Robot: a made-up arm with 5 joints. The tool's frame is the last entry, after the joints. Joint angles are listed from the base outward.
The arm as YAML. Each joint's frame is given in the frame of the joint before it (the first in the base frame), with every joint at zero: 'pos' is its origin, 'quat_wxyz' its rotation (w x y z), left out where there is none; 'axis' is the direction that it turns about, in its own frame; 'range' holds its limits. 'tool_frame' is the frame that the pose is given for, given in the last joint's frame.
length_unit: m
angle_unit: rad
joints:
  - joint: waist
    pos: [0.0, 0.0, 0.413]
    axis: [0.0, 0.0, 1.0]
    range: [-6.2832, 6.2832]
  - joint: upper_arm
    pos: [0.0, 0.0, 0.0]
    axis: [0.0, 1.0, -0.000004]
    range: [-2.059, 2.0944]
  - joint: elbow
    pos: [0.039, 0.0, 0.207]
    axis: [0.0, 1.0, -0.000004]
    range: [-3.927, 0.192]
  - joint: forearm
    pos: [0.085, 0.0, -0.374]
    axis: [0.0, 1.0, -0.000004]
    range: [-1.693, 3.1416]
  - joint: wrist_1
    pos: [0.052, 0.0, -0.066]
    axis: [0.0, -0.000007, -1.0]
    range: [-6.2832, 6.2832]
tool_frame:
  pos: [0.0, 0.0, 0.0]
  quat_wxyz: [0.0, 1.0, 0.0, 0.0]
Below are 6 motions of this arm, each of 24 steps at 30 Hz.
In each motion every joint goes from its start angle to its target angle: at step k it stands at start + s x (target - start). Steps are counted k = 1, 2, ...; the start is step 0. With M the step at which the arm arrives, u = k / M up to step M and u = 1 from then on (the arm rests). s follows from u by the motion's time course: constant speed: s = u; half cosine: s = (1 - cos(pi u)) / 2; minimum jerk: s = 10 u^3 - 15 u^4 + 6 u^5.
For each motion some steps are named. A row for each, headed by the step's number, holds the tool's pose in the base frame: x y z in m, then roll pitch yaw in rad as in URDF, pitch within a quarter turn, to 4 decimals.
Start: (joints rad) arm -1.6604 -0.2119 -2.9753 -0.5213 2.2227
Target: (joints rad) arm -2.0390 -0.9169 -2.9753 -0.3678 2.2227
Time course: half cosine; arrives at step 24
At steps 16, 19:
16: 0.1712 0.4369 0.8534 0.8705 -0.5283 -3.1135
19: 0.2132 0.4660 0.8045 0.9583 -0.5582 3.0688

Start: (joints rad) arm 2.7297 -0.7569 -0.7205 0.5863 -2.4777
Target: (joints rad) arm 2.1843 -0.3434 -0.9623 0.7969 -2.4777
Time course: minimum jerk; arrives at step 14
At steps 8, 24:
8: -0.2913 0.2750 0.6008 2.7040 0.4964 -1.5331
24: -0.2463 0.3498 0.5728 2.8106 0.3938 -1.6878

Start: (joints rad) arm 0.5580 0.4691 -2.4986 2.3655 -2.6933
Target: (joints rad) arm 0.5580 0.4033 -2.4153 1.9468 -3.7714
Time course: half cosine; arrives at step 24
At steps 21, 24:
21: 0.4025 0.2512 0.7612 -3.1138 0.0415 -1.9942
24: 0.4031 0.2516 0.7622 -3.1031 0.0527 -1.9528

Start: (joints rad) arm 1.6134 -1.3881 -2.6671 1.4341 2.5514
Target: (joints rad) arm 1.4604 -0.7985 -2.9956 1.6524 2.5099
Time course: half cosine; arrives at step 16
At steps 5, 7, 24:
5: 0.0045 -0.5263 0.7790 -0.3880 0.5057 0.8785
7: -0.0095 -0.4983 0.8137 -0.4585 0.5675 0.8090
24: -0.0428 -0.3859 0.9104 -0.7435 0.7465 0.5257

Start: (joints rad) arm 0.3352 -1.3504 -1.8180 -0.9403 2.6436
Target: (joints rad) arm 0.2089 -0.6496 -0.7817 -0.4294 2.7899
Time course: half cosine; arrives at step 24
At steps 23, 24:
23: 0.3276 0.0696 0.7053 -0.8408 1.1125 -0.6851
24: 0.3291 0.0698 0.7023 -0.8571 1.1189 -0.7001

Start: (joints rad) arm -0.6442 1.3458 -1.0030 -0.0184 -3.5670
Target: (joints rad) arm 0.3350 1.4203 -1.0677 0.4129 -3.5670
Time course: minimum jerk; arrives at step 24
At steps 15, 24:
15: 0.1639 0.0107 -0.0547 2.8411 -0.5787 -2.5606
24: 0.1444 0.0503 -0.0585 2.7640 -0.6830 -2.2456

